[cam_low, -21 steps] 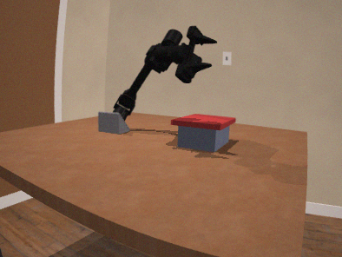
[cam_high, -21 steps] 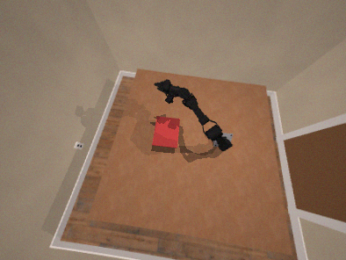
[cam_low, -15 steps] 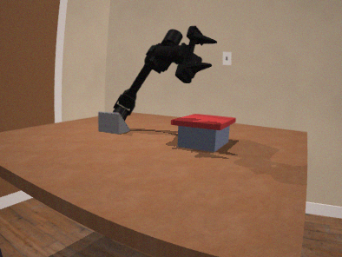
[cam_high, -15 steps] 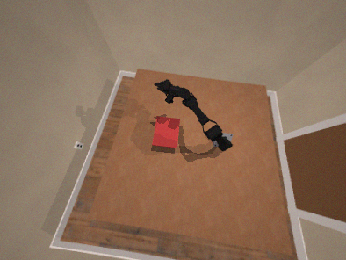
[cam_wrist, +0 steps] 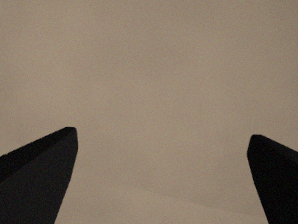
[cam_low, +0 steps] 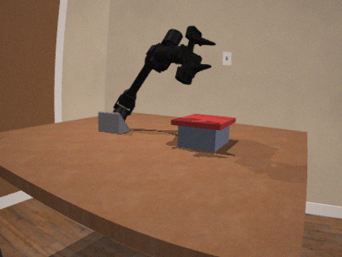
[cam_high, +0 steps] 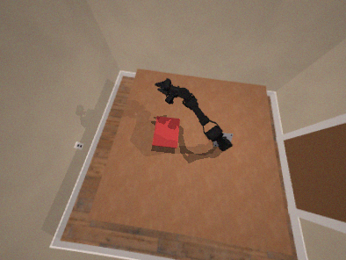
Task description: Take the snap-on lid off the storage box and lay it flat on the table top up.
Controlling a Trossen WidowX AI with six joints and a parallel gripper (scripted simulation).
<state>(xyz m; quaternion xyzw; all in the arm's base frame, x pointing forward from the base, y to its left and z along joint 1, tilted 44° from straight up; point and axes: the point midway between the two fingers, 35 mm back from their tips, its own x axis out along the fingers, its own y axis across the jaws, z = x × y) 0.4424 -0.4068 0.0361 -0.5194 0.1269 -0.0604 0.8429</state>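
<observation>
My gripper is now 230 mm above the red lid, 210 mm to the right of it and 30 mm past it. The rest, counted from my hand: blue-grey storage box 280 mm below, 210 mm to the left, 30 mm behind.
</observation>
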